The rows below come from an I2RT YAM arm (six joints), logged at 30 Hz.
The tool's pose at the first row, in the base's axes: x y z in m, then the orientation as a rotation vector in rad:
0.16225 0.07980 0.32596 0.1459 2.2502 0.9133
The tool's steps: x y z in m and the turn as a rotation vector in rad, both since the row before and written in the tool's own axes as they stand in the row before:
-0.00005 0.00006 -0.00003 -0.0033 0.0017 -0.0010
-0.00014 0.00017 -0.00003 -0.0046 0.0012 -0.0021
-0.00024 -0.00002 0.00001 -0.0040 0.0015 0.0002
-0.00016 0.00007 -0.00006 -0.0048 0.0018 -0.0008
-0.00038 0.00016 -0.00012 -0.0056 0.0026 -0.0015
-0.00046 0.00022 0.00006 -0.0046 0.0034 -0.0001
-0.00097 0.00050 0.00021 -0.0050 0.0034 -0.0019
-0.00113 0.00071 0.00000 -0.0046 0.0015 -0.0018
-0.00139 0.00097 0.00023 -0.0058 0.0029 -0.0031
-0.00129 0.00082 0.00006 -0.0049 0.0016 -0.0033
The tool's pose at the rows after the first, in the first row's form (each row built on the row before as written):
0.16226 0.07981 0.32604 0.1425 2.2500 0.9169
0.16232 0.07987 0.32624 0.1375 2.2486 0.9212
0.16251 0.07978 0.32636 0.1353 2.2480 0.9261
0.16258 0.07974 0.32653 0.1314 2.2472 0.9315
0.16277 0.07966 0.32691 0.1260 2.2466 0.9376
0.16312 0.07970 0.32728 0.1223 2.2474 0.9435
0.16390 0.07987 0.32805 0.1164 2.2478 0.9489
0.16464 0.08002 0.32915 0.1116 2.2466 0.9535
0.16567 0.08041 0.33046 0.1042 2.2459 0.9591
0.16654 0.08063 0.33170 0.0975 2.2444 0.9632

